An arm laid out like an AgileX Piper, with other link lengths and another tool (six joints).
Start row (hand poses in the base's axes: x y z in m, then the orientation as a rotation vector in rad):
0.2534, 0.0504, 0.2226, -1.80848, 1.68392, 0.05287
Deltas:
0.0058, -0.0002, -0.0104, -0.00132, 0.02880, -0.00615
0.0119, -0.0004, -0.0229, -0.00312, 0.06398, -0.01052
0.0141, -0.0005, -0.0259, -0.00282, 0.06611, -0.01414
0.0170, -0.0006, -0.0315, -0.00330, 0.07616, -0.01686
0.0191, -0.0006, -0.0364, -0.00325, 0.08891, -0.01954
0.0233, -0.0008, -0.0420, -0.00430, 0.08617, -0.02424
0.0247, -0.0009, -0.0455, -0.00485, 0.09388, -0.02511
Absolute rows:
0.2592, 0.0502, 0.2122, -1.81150, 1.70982, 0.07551
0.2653, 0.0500, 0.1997, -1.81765, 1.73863, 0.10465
0.2675, 0.0499, 0.1967, -1.81480, 1.74326, 0.10530
0.2704, 0.0498, 0.1911, -1.81517, 1.75279, 0.11307
0.2725, 0.0498, 0.1862, -1.81576, 1.76396, 0.12386
0.2767, 0.0496, 0.1806, -1.81182, 1.76665, 0.11836
0.2781, 0.0495, 0.1771, -1.81324, 1.77292, 0.12474

